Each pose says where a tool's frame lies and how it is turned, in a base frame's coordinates. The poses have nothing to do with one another.
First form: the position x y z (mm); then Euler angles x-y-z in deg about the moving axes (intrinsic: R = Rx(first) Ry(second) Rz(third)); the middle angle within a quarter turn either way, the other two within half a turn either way.
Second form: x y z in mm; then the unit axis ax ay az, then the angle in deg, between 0 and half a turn. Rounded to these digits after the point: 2 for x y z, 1 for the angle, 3 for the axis.
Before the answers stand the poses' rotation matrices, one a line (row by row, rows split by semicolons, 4 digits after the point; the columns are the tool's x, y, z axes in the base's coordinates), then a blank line. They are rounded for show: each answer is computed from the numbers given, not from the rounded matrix.
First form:
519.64 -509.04 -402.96 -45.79 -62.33 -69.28
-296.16 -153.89 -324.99 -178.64 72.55 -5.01
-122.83 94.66 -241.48 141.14 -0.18 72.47
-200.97 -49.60 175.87 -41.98 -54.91 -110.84
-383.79 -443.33 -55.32 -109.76 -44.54 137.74
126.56 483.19 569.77 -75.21 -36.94 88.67
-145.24 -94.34 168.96 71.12 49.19 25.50
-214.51 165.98 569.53 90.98 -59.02 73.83
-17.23 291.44 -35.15 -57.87 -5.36 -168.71
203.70 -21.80 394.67 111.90 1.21 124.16
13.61 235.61 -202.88 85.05 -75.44 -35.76
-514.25 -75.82 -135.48 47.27 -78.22 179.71
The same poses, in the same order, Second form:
0.1643 0.4343 -0.8856; -0.4276 0.8405 0.3329; 0.8889 0.3240 0.3238
0.2987 0.0262 0.9540; 0.0647 -0.9979 0.0071; 0.9521 0.0596 -0.2998
0.3012 -0.9536 -0.0031; -0.7431 -0.2327 -0.6274; 0.5975 0.1913 -0.7787
-0.2045 0.5373 -0.8183; -0.8895 0.2470 0.3845; 0.4087 0.8064 0.4273
-0.5275 -0.4793 -0.7014; -0.7159 -0.1937 0.6708; -0.4574 0.8560 -0.2410
0.0186 -0.7990 -0.6010; 0.2687 -0.5750 0.7728; -0.9630 -0.1758 0.2040
0.5899 -0.2814 0.7569; 0.7857 -0.0162 -0.6184; 0.1863 0.9595 0.2115
0.1433 -0.4944 -0.8573; -0.2552 0.8185 -0.5147; 0.9562 0.2925 -0.0088
-0.9764 0.1949 -0.0934; -0.1817 -0.5061 0.8431; 0.1171 0.8402 0.5295
-0.5614 -0.8273 0.0211; -0.3196 0.1932 -0.9276; 0.7633 -0.5275 -0.3729
0.2040 0.1469 -0.9679; -0.8329 -0.4935 -0.2505; -0.5144 0.8573 0.0217
-0.2042 -0.0010 -0.9789; 0.7225 -0.6749 -0.1500; -0.6605 -0.7379 0.1385

519.64 -509.04 -402.96 -0.004 -0.899 -0.437 80.5
-296.16 -153.89 -324.99 0.806 0.028 0.592 178.1
-122.83 94.66 -241.48 0.789 -0.579 0.203 148.8
-200.97 -49.60 175.87 0.219 -0.636 -0.740 105.4
-383.79 -443.33 -55.32 0.478 -0.630 -0.611 168.8
126.56 483.19 569.77 -0.644 0.246 0.725 132.5
-145.24 -94.34 168.96 0.794 0.287 0.537 96.2
-214.51 165.98 569.53 0.404 -0.907 0.120 91.3
-17.23 291.44 -35.15 -0.007 -0.488 -0.873 167.5
203.70 -21.80 394.67 0.407 -0.754 0.516 150.5
13.61 235.61 -202.88 0.716 -0.293 -0.633 129.3
-514.25 -75.82 -135.48 -0.597 -0.323 0.734 150.5

